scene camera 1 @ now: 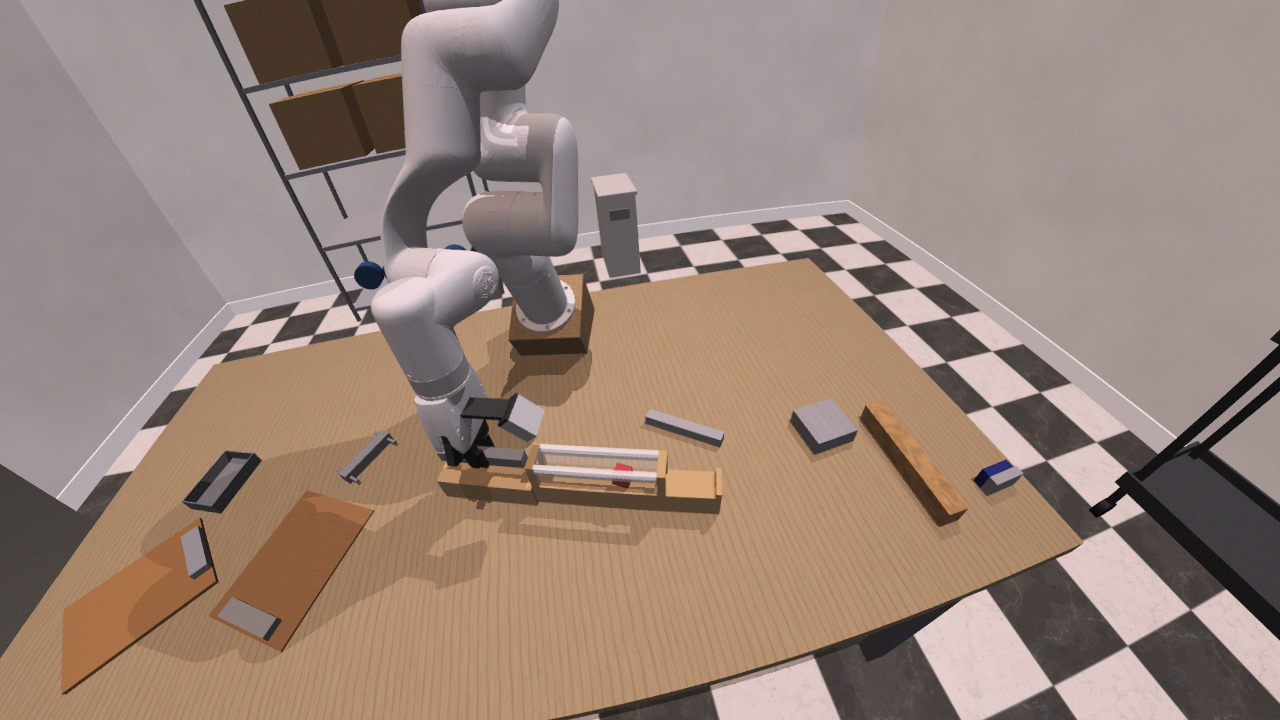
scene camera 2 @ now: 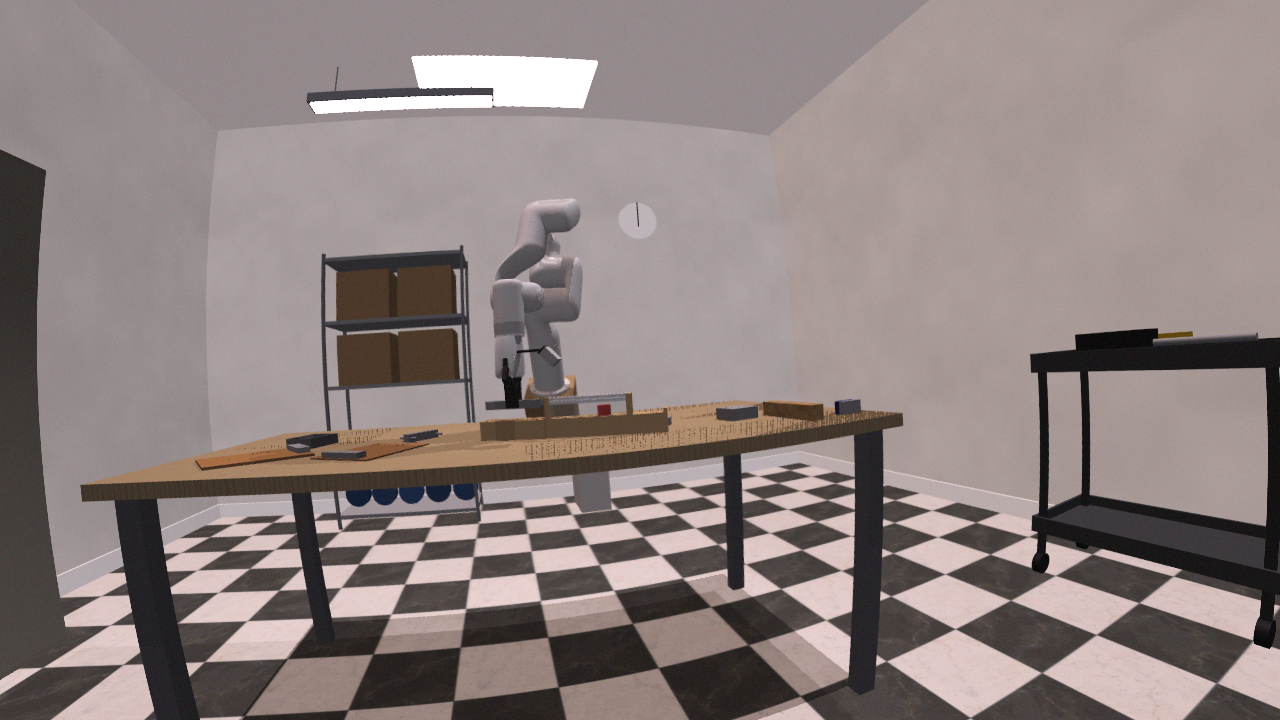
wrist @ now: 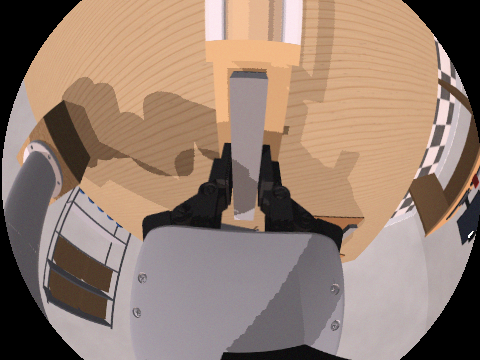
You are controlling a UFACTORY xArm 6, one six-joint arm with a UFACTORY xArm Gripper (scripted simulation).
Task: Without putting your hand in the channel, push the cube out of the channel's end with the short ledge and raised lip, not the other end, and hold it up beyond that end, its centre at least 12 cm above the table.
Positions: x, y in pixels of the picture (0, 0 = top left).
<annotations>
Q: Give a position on a wooden beam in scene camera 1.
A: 940, 499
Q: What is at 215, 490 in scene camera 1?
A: A tray.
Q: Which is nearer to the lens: the grey bar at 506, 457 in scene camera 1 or the grey block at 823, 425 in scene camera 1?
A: The grey bar.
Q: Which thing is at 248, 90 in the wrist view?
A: A grey bar.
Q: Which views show my gripper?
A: Scene camera 1, scene camera 2 and the wrist view: all of them.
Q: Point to a wooden beam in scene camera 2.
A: At 797, 410
</annotations>
